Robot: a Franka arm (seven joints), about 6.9 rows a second.
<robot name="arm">
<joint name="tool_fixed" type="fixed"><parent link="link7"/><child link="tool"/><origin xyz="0 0 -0.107" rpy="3.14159 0 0"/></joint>
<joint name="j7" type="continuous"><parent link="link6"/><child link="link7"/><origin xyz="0.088 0 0" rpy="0 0 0"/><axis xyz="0 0 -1"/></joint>
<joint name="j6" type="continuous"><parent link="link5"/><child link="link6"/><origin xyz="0 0 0" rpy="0 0 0"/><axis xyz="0 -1 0"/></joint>
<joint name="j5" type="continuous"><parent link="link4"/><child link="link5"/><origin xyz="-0.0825 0 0.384" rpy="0 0 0"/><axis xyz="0 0 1"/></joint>
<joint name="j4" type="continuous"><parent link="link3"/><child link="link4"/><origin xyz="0.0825 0 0" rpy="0 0 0"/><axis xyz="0 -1 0"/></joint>
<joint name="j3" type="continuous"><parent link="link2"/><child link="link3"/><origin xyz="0 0 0.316" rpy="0 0 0"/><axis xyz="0 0 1"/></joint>
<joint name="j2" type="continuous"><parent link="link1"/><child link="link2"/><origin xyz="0 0 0" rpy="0 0 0"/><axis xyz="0 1 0"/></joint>
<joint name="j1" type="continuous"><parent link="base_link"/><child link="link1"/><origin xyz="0 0 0.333" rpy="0 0 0"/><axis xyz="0 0 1"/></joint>
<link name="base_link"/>
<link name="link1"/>
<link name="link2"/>
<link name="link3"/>
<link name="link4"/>
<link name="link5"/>
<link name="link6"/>
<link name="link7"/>
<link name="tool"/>
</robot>
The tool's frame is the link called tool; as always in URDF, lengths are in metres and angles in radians. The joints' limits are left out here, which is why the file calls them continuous.
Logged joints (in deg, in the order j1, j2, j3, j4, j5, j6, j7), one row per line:
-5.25 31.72 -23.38 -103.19 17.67 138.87 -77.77
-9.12 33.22 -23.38 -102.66 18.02 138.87 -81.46
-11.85 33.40 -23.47 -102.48 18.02 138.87 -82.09
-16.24 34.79 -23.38 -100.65 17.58 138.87 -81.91
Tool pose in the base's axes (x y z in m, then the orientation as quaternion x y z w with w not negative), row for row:
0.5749 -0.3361 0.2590 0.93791 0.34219 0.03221 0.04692
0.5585 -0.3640 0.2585 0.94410 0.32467 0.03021 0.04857
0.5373 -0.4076 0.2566 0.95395 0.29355 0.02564 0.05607
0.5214 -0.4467 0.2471 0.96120 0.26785 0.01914 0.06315
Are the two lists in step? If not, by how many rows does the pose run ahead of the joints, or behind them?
The pose runs 1 row ahead of the joints: the pose in row i belongs to the joints in row i + 1.
